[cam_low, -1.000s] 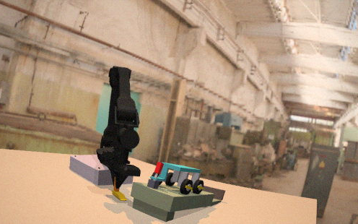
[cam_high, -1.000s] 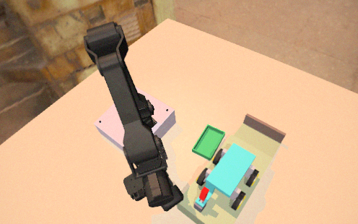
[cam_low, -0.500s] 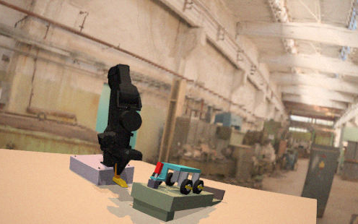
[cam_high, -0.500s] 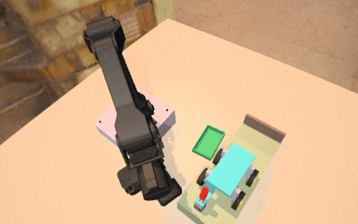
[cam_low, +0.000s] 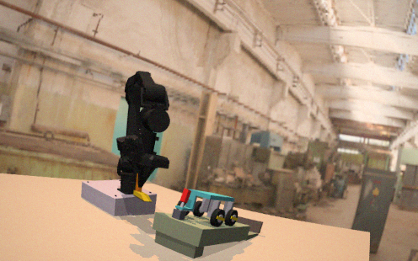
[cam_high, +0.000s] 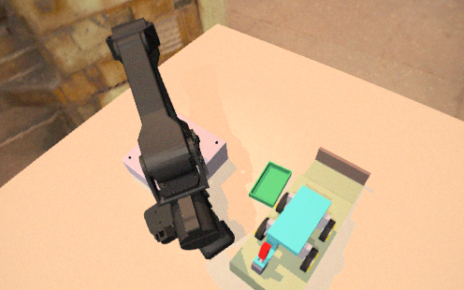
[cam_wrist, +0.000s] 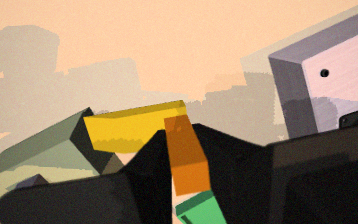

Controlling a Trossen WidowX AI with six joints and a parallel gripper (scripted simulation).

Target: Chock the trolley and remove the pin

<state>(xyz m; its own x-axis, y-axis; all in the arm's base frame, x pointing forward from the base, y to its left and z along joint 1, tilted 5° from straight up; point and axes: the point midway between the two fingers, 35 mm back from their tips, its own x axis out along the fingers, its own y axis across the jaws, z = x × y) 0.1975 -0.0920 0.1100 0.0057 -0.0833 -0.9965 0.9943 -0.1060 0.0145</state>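
Now: the yellow chock 2 cm ahead of my gripper tip and 1 cm below it. The rest, counted from my gripper tip: dark ramp lip: 9 cm ahead, 41 cm to the left, 11 cm below; then cyan trolley: 13 cm ahead, 15 cm to the left, 3 cm below; then red-headed stop pin: 13 cm ahead, 5 cm to the left, 1 cm below.
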